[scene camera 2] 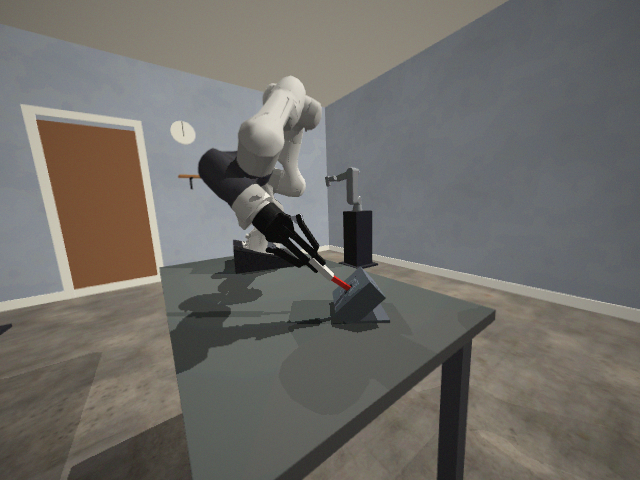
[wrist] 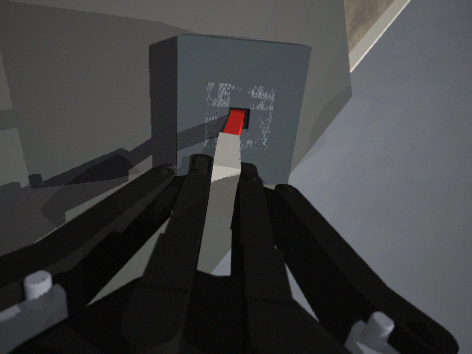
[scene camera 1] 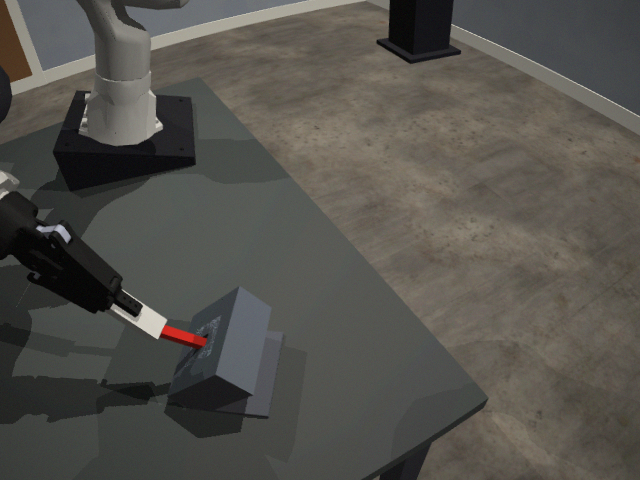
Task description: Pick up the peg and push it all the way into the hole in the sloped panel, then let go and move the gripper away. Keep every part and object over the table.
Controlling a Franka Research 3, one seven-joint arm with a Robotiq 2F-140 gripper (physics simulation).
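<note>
The peg (scene camera 1: pixel 180 335) (scene camera 2: pixel 340 282) (wrist: pixel 234 122) is a square bar, white at the gripper end and red at the far end. It slants down to the grey sloped panel (scene camera 1: pixel 225 310) (scene camera 2: pixel 362 300) (wrist: pixel 200 60). My gripper (scene camera 1: pixel 125 305) (scene camera 2: pixel 318 265) (wrist: pixel 226 152) is shut on the white part. The red tip is at the square hole (wrist: pixel 246 120); a dark strip of the opening shows on its right in the wrist view. Much of the red part is outside the panel. How deep the tip sits is hidden.
The panel block stands on a flat base plate (scene camera 1: pixel 272 372) on the dark table (scene camera 1: pixel 336 310) (scene camera 2: pixel 248 413). The table's corner (scene camera 1: pixel 483 400) lies beyond it. The arm's black mount (scene camera 1: pixel 175 131) stands at the back of the table.
</note>
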